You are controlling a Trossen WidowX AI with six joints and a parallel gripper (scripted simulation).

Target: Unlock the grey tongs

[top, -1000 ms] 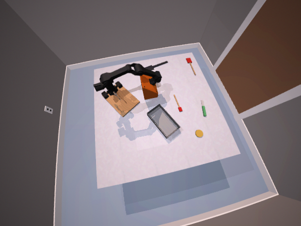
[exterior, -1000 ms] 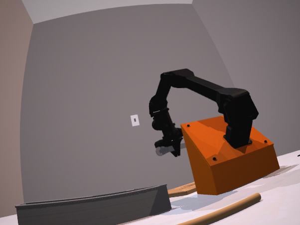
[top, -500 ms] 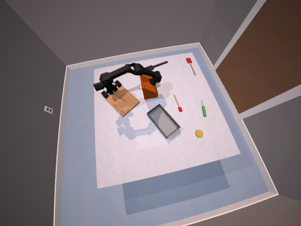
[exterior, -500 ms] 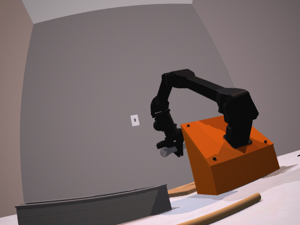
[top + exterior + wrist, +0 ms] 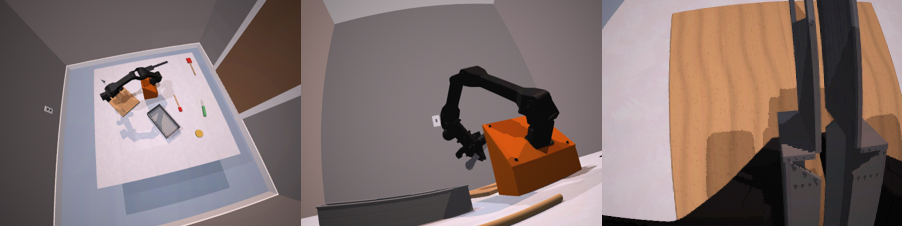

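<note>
Now: the wooden board 1 cm behind my gripper tip, 3 cm to the left of it and 13 cm below it. From my gripper tip the other things lie so: black spatula 38 cm behind, 48 cm to the left, 14 cm below; then roasting tin 33 cm ahead, 41 cm to the left, 11 cm below.
</note>
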